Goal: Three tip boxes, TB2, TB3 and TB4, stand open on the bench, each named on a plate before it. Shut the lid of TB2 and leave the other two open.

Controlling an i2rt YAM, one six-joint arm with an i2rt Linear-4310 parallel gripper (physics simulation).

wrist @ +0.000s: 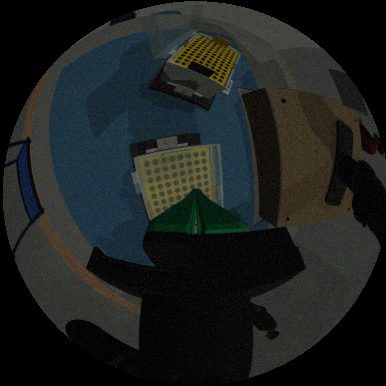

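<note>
A clear lid point(165, 177) and the gripper point(195, 193) are visible.
</note>
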